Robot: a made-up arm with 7 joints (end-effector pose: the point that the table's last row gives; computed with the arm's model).
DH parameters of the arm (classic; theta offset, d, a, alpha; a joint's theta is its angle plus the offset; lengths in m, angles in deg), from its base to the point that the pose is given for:
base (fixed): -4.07 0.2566 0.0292 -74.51
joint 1: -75.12 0.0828 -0.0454 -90
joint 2: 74 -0.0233 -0.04 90
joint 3: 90 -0.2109 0.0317 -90
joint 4: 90 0.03 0.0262 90
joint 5: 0 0.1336 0.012 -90
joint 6: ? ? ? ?
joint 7: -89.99 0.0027 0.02 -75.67
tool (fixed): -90 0.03 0 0
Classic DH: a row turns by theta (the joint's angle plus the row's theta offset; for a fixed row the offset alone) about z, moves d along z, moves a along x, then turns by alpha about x.
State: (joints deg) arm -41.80 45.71 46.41 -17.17 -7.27 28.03 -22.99
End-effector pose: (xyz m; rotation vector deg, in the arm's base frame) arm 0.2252 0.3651 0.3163 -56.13 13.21 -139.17
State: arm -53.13 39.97 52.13 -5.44 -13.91 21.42 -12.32
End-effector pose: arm 0.2514 0.3895 0.3022 -43.30 -18.53 -150.20
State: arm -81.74 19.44 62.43 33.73 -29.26 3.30 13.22
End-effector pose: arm 0.4285 0.3211 0.2288 41.50 98.79 128.61
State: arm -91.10 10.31 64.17 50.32 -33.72 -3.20 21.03
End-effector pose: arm 0.4941 0.2186 0.2167 54.76 105.57 99.99
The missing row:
joint 6: -90 0.02 0.0509 90
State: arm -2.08 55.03 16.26 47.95 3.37 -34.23 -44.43
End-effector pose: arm 0.1186 0.4222 0.0961 -132.03 76.77 -81.89
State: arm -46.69 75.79 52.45 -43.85 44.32 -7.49 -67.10
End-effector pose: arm 0.0747 0.2386 0.4223 -16.90 65.27 -45.13
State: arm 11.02 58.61 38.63 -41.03 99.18 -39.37 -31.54
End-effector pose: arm 0.1544 0.2880 0.2492 -8.71 119.33 8.78
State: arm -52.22 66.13 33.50 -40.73 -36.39 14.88 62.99
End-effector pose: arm 0.1441 0.2569 0.4565 18.90 -43.35 -145.80
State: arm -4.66 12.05 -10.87 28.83 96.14 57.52 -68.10
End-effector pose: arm 0.1248 0.2347 -0.0835 -138.95 72.44 29.93
